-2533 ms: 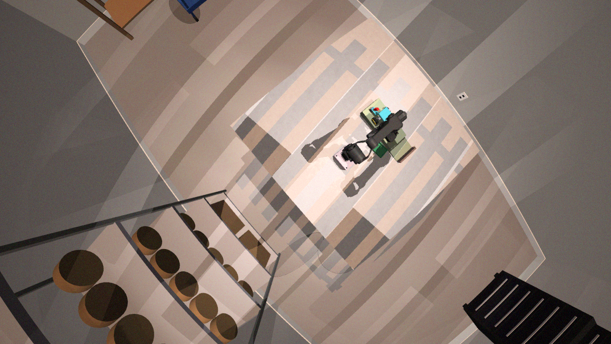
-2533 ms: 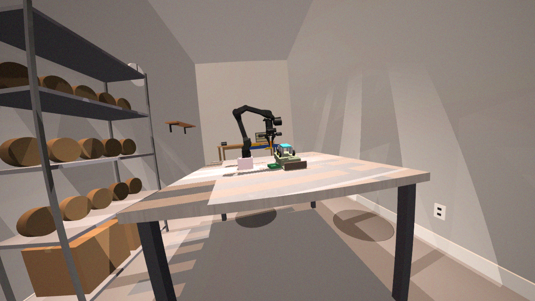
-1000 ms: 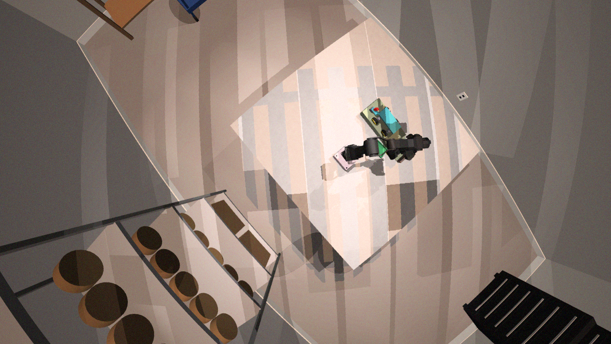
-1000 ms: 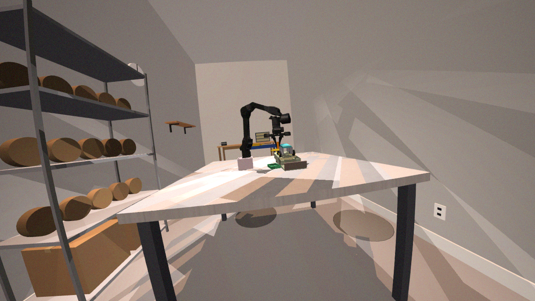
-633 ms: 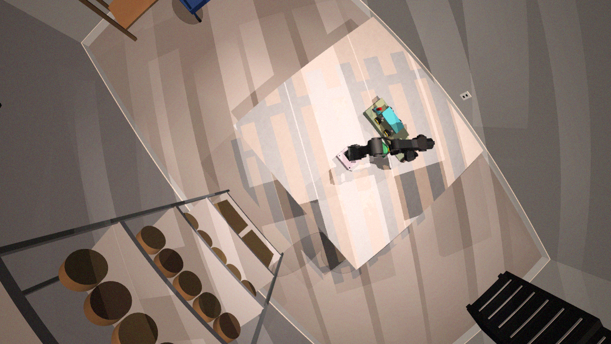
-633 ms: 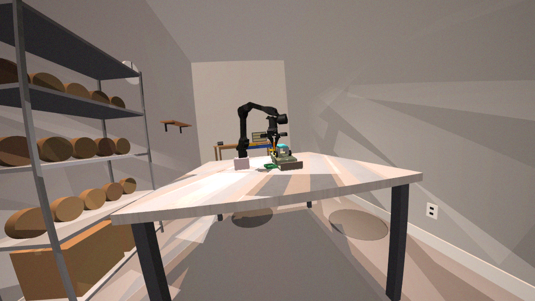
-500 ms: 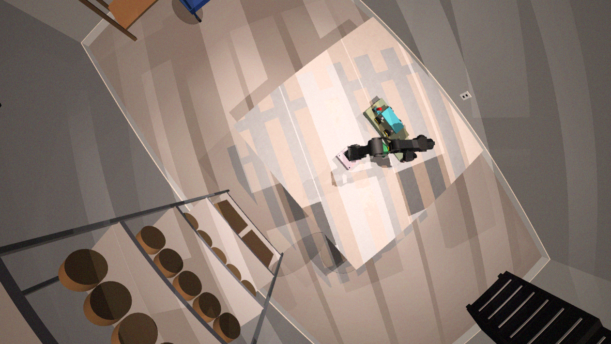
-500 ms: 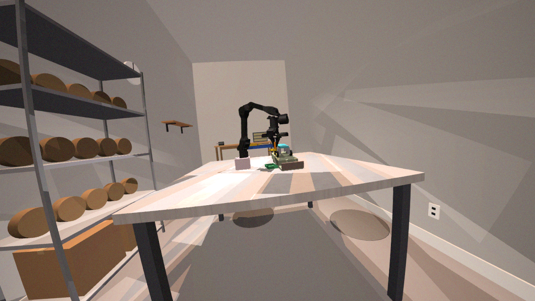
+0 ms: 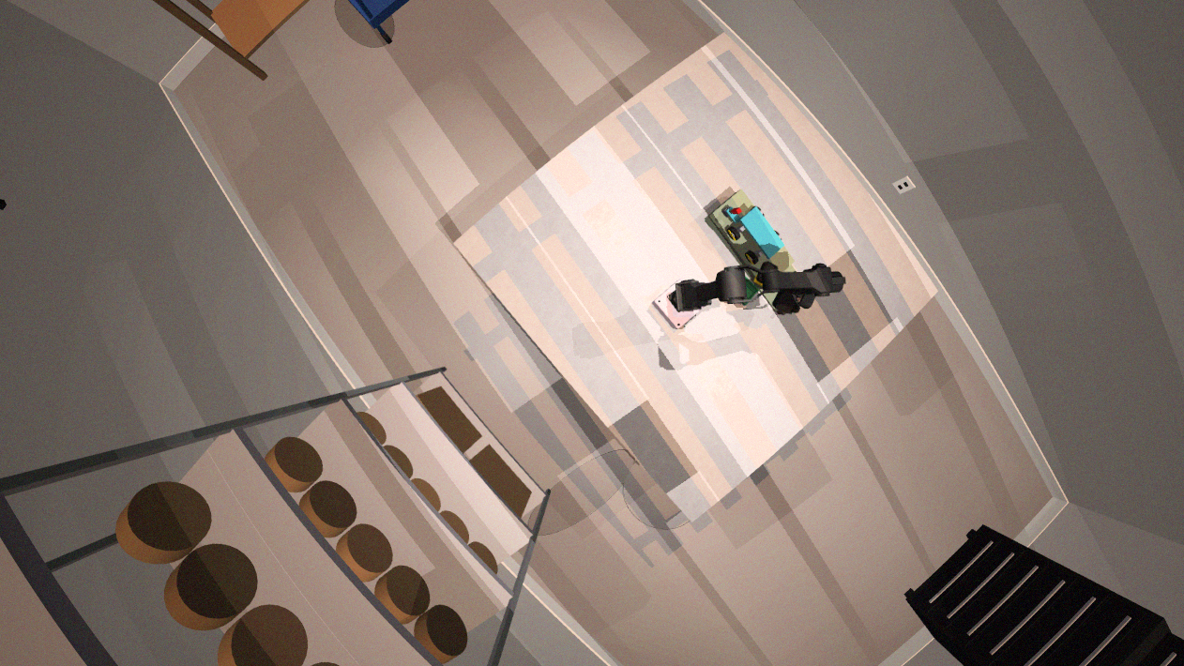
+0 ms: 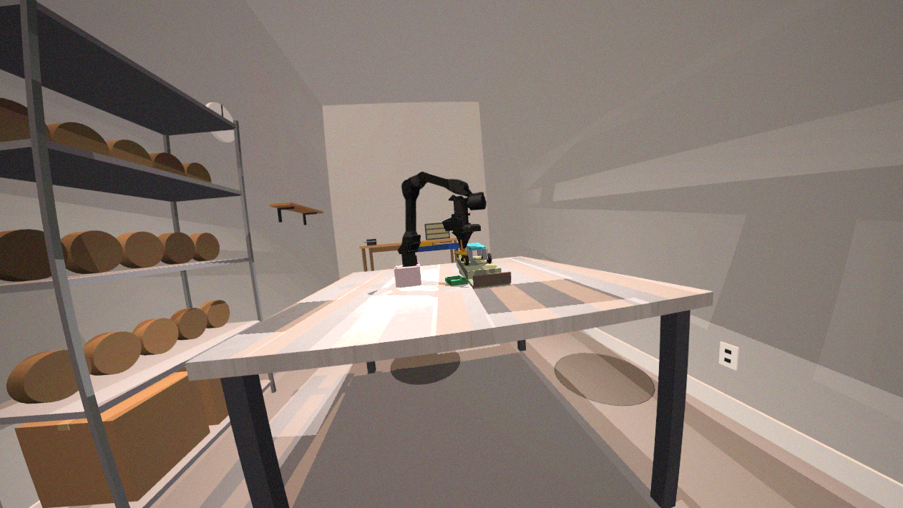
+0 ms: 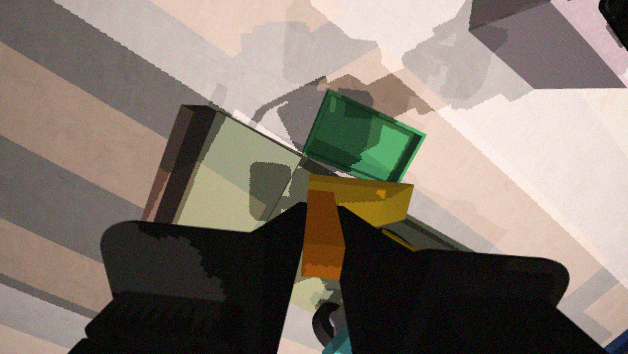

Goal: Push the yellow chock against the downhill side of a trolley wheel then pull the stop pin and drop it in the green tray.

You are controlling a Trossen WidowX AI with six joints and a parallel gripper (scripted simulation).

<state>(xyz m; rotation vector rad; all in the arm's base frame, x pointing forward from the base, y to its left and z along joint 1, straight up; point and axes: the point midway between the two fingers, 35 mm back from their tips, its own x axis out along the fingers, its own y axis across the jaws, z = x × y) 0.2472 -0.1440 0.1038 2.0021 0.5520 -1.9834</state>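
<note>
The stop pin is 26 cm to the left of my gripper tip, 5 cm ahead of it and 3 cm below it. The rest, counted from my gripper tip: yellow chock (2 cm to the left, 1 cm below, 1 cm behind); then green tray (16 cm below, 5 cm to the left, 4 cm behind); then trolley (16 cm to the left, 8 cm ahead, 4 cm below).
</note>
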